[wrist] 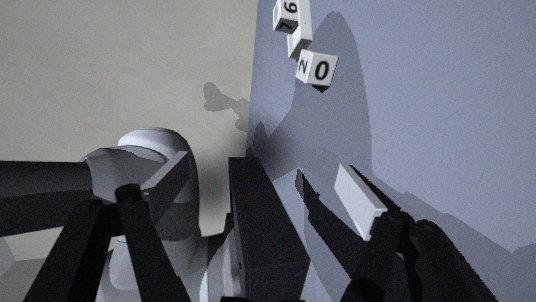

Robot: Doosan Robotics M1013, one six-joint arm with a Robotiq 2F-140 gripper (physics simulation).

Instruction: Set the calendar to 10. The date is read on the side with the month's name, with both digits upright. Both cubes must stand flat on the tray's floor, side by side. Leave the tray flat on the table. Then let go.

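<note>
A white cube (317, 69) shows a 0 on one face and a 2, turned on its side, on the adjoining face. It sits near the near end of the white tray (304, 31), at the top of the wrist view. A second white cube (286, 17) shows a 7 and a 6 or 9 on two faces. It overlaps the tray's left side in view; whether it stands in the tray is unclear. The tray is cut off by the top edge, and the month's name cannot be read. My gripper (264, 170) is open and empty, well away from both cubes and the tray.
The blue table top (440, 100) has its edge left of the tray and cubes, with beige floor (100, 65) beyond. A large black block (270, 220) shows between my fingers. White arm parts (152, 137) show at the left. Shadows cross the table.
</note>
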